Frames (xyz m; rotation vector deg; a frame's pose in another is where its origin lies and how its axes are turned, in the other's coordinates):
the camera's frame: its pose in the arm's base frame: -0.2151 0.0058 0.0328 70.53 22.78 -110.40
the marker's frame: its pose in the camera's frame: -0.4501 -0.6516 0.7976 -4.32 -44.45 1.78
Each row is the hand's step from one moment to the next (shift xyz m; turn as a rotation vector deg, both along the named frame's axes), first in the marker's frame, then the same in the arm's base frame.
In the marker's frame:
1: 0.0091 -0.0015 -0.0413 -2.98 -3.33 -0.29
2: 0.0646 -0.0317 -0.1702 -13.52 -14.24 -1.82
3: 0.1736 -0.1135 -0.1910 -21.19 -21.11 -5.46
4: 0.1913 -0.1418 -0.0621 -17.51 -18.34 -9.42
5: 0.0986 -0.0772 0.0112 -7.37 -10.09 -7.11
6: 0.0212 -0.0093 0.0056 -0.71 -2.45 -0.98
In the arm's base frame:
1: 0.0042 0.0004 -0.0421 -1.02 4.36 0.18
2: -0.0179 -0.0053 -0.1838 -3.79 19.35 0.42
3: -0.1372 -0.0414 -0.2428 -4.32 30.05 -1.70
4: -0.2015 -0.0602 -0.1278 -3.07 26.15 -6.19
5: -0.1179 -0.0357 -0.0251 -2.42 12.90 -5.87
6: -0.0203 -0.0124 -0.0015 -1.35 2.15 -1.01

